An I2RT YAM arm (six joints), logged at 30 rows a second.
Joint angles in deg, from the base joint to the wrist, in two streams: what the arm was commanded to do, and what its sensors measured. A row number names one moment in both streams.
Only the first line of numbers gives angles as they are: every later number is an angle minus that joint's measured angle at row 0.
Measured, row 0: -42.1, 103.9, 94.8, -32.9, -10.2, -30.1
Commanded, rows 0 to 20: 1.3, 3.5, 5.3, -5.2, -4.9, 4.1; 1.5, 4.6, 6.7, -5.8, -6.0, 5.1; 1.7, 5.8, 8.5, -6.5, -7.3, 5.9; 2.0, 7.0, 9.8, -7.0, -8.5, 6.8; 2.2, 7.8, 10.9, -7.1, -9.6, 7.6; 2.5, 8.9, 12.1, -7.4, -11.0, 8.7; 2.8, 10.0, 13.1, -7.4, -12.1, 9.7; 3.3, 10.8, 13.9, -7.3, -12.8, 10.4; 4.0, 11.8, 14.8, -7.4, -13.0, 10.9; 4.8, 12.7, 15.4, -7.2, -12.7, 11.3; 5.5, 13.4, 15.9, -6.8, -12.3, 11.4; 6.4, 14.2, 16.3, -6.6, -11.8, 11.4; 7.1, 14.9, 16.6, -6.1, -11.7, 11.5; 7.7, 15.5, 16.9, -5.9, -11.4, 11.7; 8.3, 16.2, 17.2, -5.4, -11.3, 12.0; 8.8, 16.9, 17.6, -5.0, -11.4, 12.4; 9.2, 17.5, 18.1, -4.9, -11.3, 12.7; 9.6, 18.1, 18.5, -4.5, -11.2, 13.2; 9.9, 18.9, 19.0, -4.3, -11.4, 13.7; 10.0, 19.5, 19.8, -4.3, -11.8, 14.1; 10.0, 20.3, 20.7, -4.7, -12.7, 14.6
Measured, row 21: 10.2, 18.9, 17.4, -5.1, -10.3, 12.0
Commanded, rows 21 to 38: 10.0, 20.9, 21.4, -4.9, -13.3, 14.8; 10.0, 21.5, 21.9, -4.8, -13.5, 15.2; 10.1, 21.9, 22.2, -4.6, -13.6, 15.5; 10.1, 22.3, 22.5, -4.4, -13.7, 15.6; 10.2, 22.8, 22.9, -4.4, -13.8, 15.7; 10.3, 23.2, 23.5, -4.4, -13.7, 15.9; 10.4, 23.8, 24.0, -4.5, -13.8, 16.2; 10.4, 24.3, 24.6, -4.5, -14.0, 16.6; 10.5, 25.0, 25.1, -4.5, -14.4, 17.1; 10.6, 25.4, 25.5, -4.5, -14.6, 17.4; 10.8, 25.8, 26.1, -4.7, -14.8, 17.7; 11.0, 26.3, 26.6, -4.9, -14.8, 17.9; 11.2, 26.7, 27.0, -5.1, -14.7, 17.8; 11.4, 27.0, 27.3, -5.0, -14.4, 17.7; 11.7, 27.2, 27.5, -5.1, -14.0, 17.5; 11.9, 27.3, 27.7, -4.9, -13.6, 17.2; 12.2, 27.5, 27.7, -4.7, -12.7, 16.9; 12.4, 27.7, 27.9, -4.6, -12.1, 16.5
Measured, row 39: 11.4, 26.7, 25.6, -5.0, -12.4, 16.5
